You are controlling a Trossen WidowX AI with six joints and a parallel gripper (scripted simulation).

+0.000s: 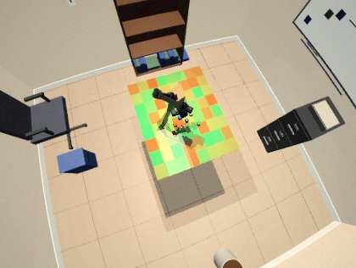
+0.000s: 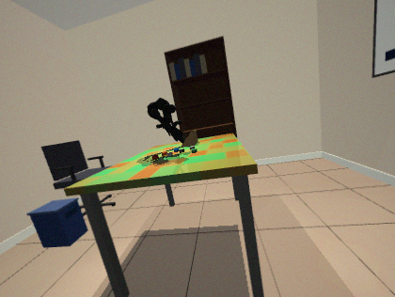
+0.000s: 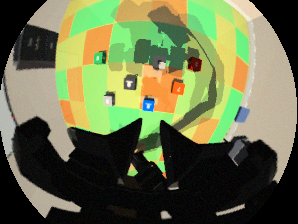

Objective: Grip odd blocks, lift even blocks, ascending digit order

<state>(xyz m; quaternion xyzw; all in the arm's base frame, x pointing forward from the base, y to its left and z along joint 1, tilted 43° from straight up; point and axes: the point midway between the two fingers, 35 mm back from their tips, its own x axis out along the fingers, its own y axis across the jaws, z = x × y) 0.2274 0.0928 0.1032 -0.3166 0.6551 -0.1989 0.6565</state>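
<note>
Now: the orange block 6 cm ahead of my gripper tip, 6 cm to the right of it and 12 cm below it. The rest, counted from my gripper tip: white block 11 cm ahead, 1 cm to the left, 12 cm below; blue block 1 cm behind, 1 cm to the left, 12 cm below; black block 3 cm ahead, 7 cm to the left, 12 cm below.
</note>
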